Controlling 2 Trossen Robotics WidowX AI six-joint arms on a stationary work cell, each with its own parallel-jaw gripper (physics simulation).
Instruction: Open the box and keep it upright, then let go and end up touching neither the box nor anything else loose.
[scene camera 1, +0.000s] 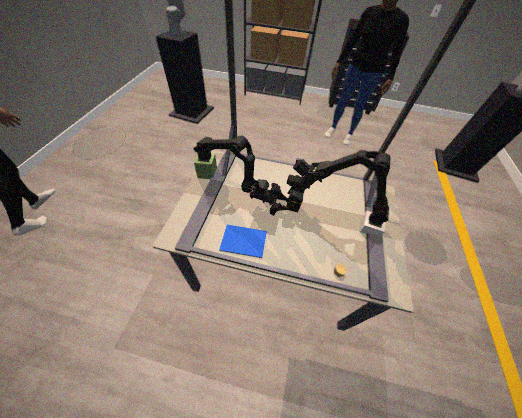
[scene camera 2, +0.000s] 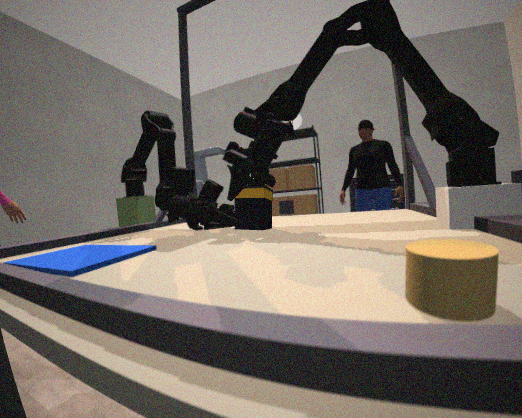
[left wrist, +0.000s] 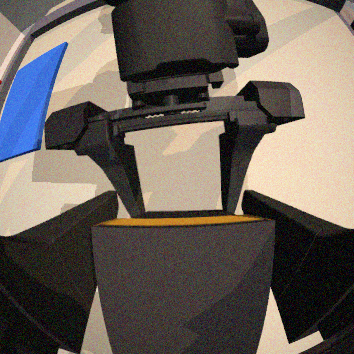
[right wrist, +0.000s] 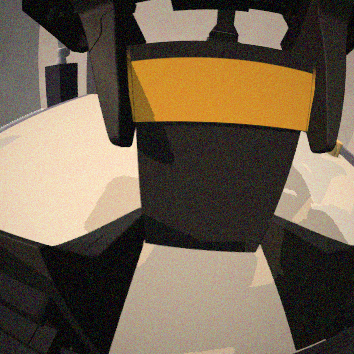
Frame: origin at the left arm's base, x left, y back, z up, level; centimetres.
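Seen in the pictures: left gripper, fingertip midpoint: (scene camera 1: 287, 197) (scene camera 2: 236, 202) (left wrist: 180, 198) (right wrist: 228, 145); right gripper, fingertip midpoint: (scene camera 1: 289, 204) (scene camera 2: 245, 223) (right wrist: 203, 217); left arm's base at its link origin: (scene camera 1: 375, 221) (scene camera 2: 472, 185); right arm's base at its link origin: (scene camera 1: 204, 157).
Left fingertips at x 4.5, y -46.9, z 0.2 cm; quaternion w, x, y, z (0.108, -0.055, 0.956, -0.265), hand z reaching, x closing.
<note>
Pixels of each thing's middle, then the offset from my left fingertips to it. "spot": a spot on its surface instead.
- small black box at the middle of its body: (right wrist: 210, 145) (scene camera 2: 253, 209) (scene camera 1: 294, 201) dx -0.7, dy +4.4, dz -1.9 cm
- orange band at a spot on its surface: (right wrist: 222, 92) spot: dx -0.5, dy +0.9, dz +1.4 cm
- blue mat at the middle of its body: (left wrist: 23, 99) (scene camera 2: 80, 256) (scene camera 1: 243, 240) dx +30.0, dy -11.9, dz -6.6 cm
- yellow cylinder at the middle of its body: (scene camera 2: 448, 274) (right wrist: 331, 145) (scene camera 1: 340, 270) dx +27.0, dy +35.8, dz -5.2 cm
- green base at the middle of its body: (scene camera 2: 136, 212) (scene camera 1: 206, 165) dx -3.9, dy -52.3, dz -0.8 cm
- white base at the middle of its body: (scene camera 2: 473, 205) (scene camera 1: 372, 224) dx -4.5, dy +46.9, dz -3.6 cm
A small black box (scene camera 2: 254, 215) (right wrist: 215, 185) with an orange band (scene camera 2: 254, 193) (right wrist: 222, 92) around its upper part stands upright on the table. Its dark top (left wrist: 185, 290) fills the lower middle of the left wrist view. No gap shows between band and body. My left gripper (left wrist: 180, 198) (right wrist: 228, 145) comes from above and is shut on the lid, one finger on each side of the band. My right gripper (right wrist: 203, 217) (left wrist: 185, 227) is low and shut on the box body below the band. In scene camera 1 the arms hide the box.
A blue mat (scene camera 1: 243, 241) (scene camera 2: 85, 257) (left wrist: 32, 102) lies near the table's front left. A yellow cylinder (scene camera 1: 340, 270) (scene camera 2: 451, 280) stands near the front right. The arms stand on a green base (scene camera 1: 205, 169) (scene camera 2: 136, 210) and a white base (scene camera 2: 480, 206). A raised frame edges the table.
</note>
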